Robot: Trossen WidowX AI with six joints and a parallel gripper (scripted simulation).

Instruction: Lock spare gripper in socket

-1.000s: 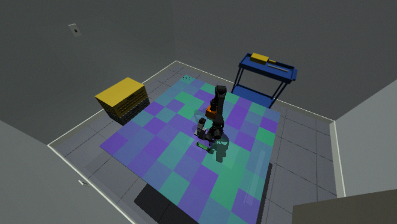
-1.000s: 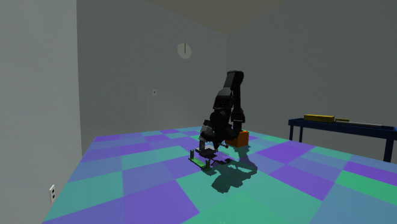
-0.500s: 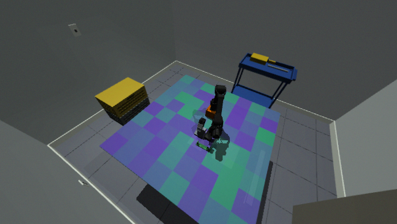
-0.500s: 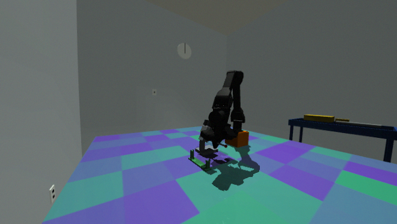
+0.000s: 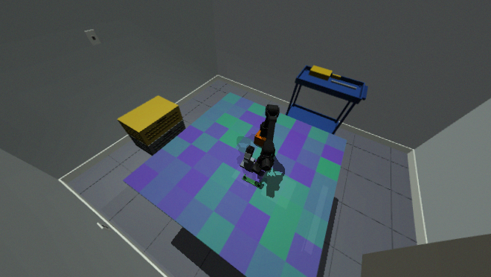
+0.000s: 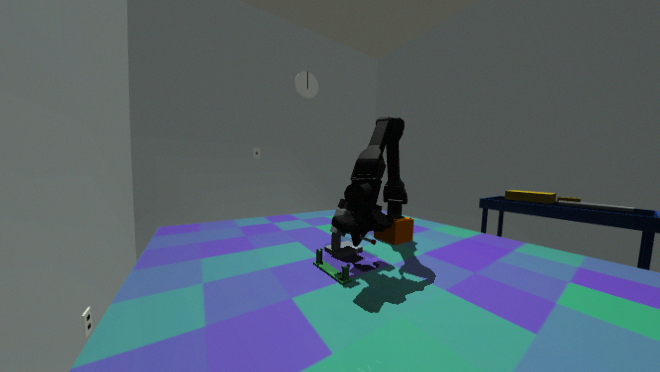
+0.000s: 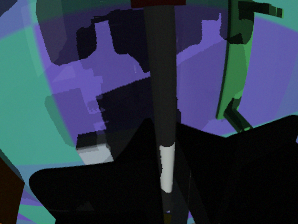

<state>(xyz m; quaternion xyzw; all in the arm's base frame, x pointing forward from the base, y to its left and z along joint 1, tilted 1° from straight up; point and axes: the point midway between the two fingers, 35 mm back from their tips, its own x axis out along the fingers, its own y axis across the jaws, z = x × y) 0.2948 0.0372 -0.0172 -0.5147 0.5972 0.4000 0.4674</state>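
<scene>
The grey mount is 8 cm to the right of my gripper tip and 3 cm behind it. The rest, counted from my gripper tip: green cradle: 10 cm ahead, 2 cm below; spare gripper: 8 cm to the right, 7 cm above, 4 cm behind.
</scene>
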